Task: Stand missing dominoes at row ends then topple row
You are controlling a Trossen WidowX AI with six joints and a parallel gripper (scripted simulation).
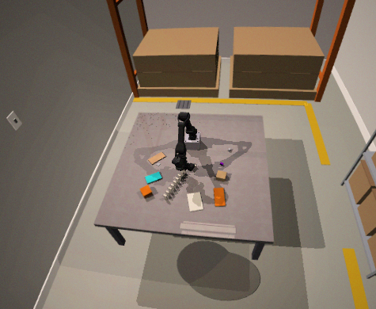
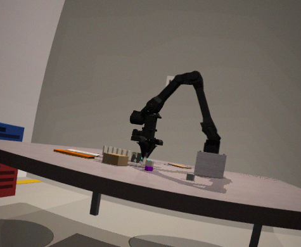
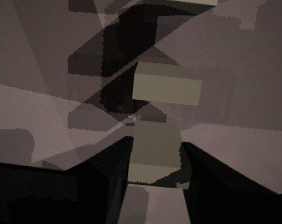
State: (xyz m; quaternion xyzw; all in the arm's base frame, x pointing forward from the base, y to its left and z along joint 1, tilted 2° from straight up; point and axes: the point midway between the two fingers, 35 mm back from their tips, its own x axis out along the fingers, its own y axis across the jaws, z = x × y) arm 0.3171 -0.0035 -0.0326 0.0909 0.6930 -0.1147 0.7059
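The brown box is 10 mm behind my gripper tip, 310 mm to the left of it and 10 mm below it. Round my gripper tip: tan card 110 mm behind, 280 mm to the right, 30 mm below; cyan block 100 mm ahead, 240 mm to the right, 20 mm below; cream sheet 260 mm ahead, 150 mm to the left, 30 mm below.
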